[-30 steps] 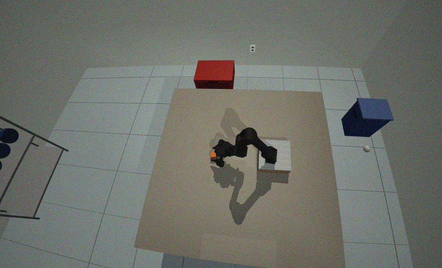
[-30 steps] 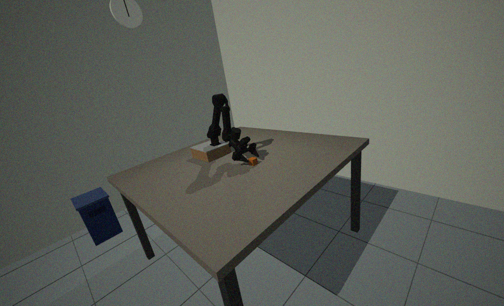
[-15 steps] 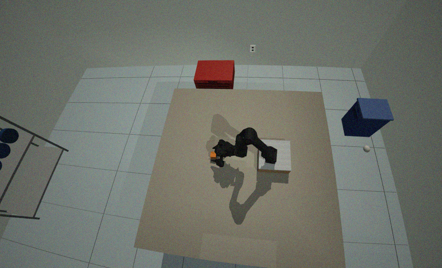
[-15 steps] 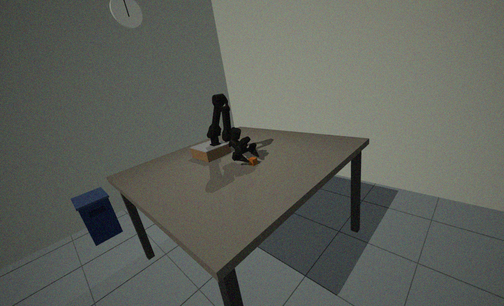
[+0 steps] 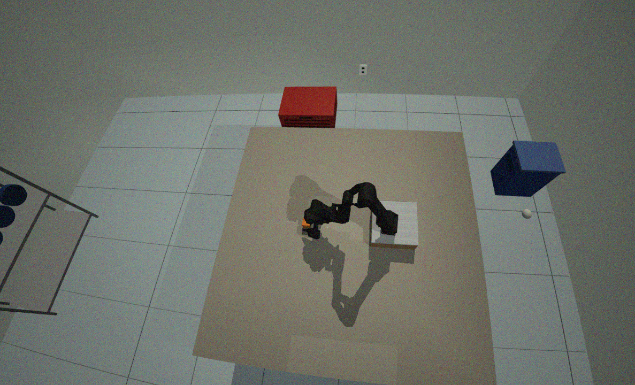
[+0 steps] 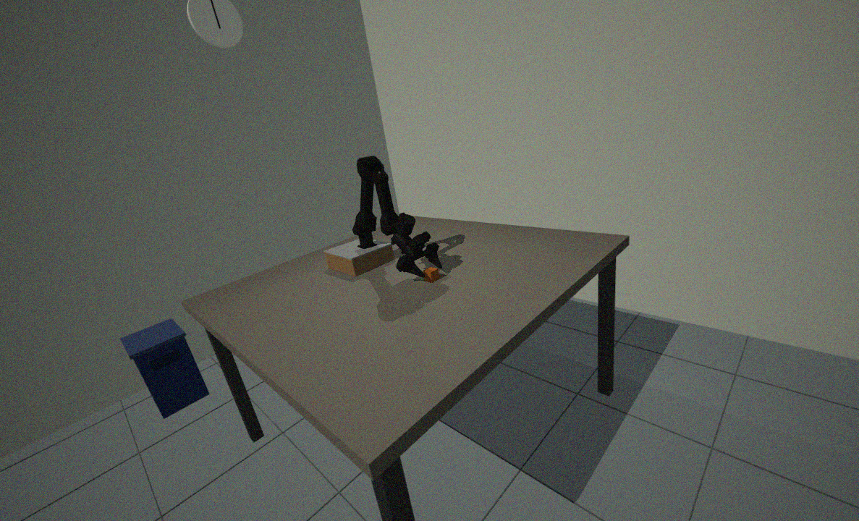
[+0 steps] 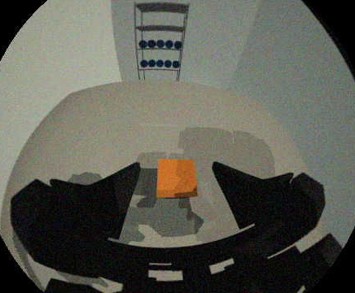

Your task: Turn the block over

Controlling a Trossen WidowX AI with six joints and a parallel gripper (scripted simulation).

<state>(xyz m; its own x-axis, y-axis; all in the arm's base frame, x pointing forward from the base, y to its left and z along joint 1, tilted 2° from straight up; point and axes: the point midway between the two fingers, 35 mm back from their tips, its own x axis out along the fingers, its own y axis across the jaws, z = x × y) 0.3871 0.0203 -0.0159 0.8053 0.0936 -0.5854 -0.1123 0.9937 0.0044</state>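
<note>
The small orange block is 3 cm behind my gripper tip and 1 cm below it.
</note>
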